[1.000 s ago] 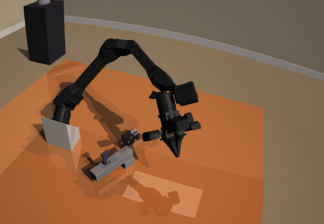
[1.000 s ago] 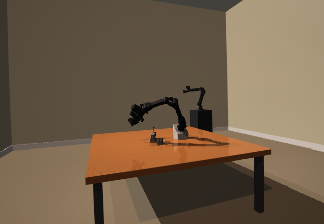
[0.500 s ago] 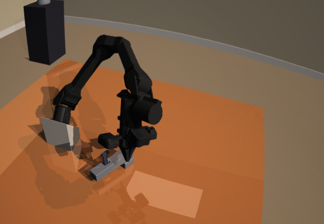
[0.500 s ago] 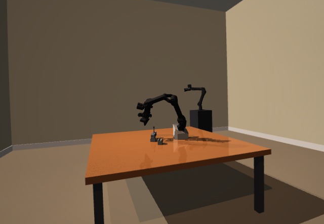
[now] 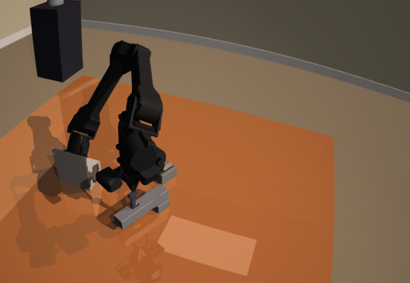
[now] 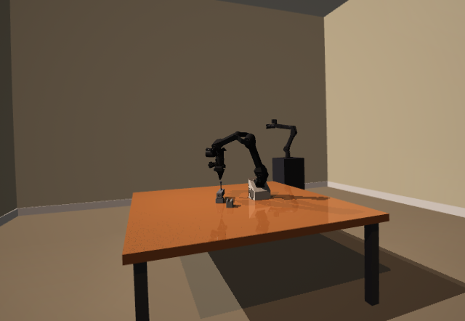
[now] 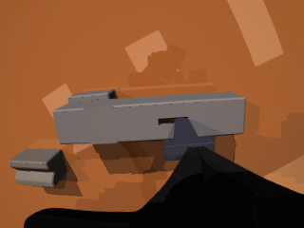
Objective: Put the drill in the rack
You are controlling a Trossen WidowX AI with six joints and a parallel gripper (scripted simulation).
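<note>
Right now my gripper tip is 40 mm above the dark key. Round my gripper tip: grey housing (100 mm below, 40 mm to the left, 10 mm ahead); then rack (220 mm to the left, 120 mm below, 10 mm ahead); then drill (90 mm below, 50 mm to the left, 20 mm ahead).
</note>
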